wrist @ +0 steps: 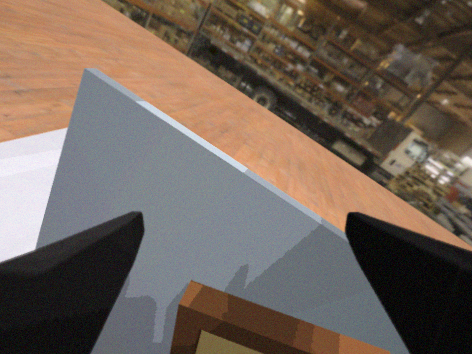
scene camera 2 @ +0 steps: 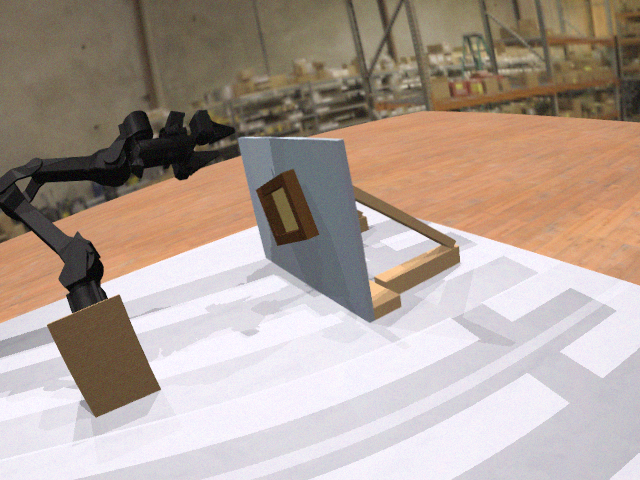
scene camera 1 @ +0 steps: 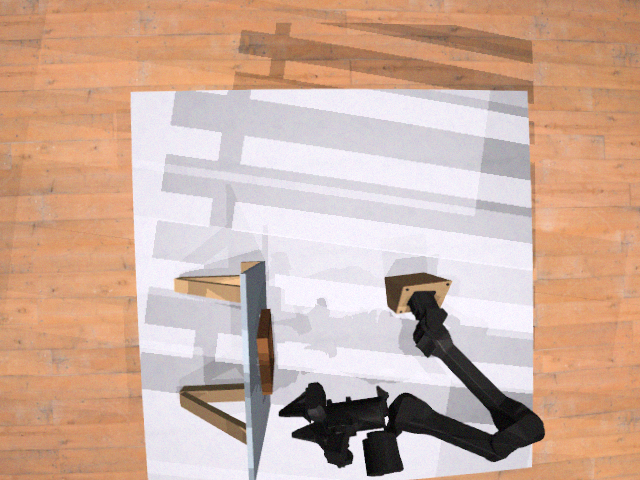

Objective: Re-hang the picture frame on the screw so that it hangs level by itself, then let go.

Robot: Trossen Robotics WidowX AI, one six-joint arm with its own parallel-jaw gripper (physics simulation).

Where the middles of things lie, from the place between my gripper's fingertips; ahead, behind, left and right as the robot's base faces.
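Labels:
My gripper is 15 cm above the brown picture frame (scene camera 2: 284,204), 10 cm to the left of it and 6 cm short of it. Counted from my hand, the grey wall panel (scene camera 2: 333,263) is 8 cm ahead, 8 cm to the right and 17 cm below. The wooden stand (scene camera 2: 385,291) is 22 cm ahead of my hand, 8 cm to the right of it and 21 cm below it.

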